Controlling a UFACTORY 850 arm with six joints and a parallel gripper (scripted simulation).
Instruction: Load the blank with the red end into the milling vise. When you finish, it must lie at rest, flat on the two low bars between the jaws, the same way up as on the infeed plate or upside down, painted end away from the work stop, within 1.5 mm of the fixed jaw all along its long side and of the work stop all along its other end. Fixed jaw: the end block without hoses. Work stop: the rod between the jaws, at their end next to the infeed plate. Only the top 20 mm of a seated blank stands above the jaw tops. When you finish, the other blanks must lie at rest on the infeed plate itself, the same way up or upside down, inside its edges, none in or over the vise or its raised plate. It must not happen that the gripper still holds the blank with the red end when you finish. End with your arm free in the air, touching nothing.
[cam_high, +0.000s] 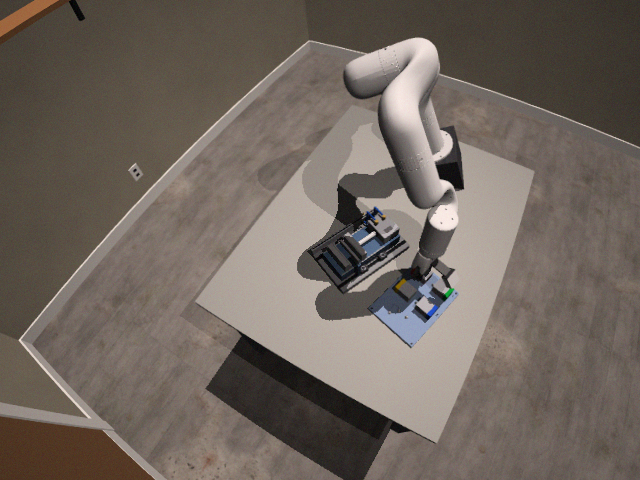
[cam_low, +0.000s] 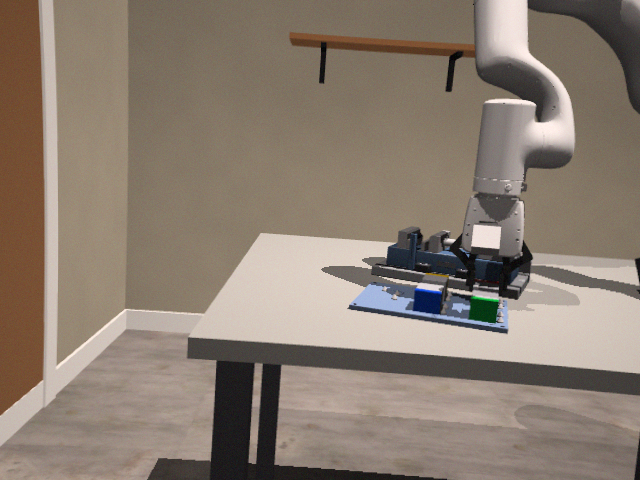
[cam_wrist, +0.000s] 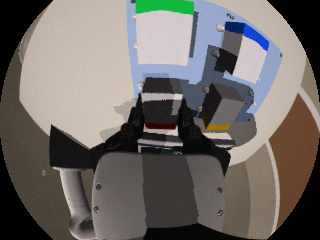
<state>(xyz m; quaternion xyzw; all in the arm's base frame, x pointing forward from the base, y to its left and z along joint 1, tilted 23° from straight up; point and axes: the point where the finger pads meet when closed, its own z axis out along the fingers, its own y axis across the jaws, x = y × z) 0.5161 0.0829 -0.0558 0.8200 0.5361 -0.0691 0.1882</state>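
Right now my hand is 20 mm above the red-ended blank. From my hand the other things lie so: plate 100 mm ahead, 40 mm below; then green-ended blank 40 mm ahead, 80 mm to the left, 20 mm below; then yellow-ended blank 80 mm ahead, 40 mm to the right, 20 mm below.
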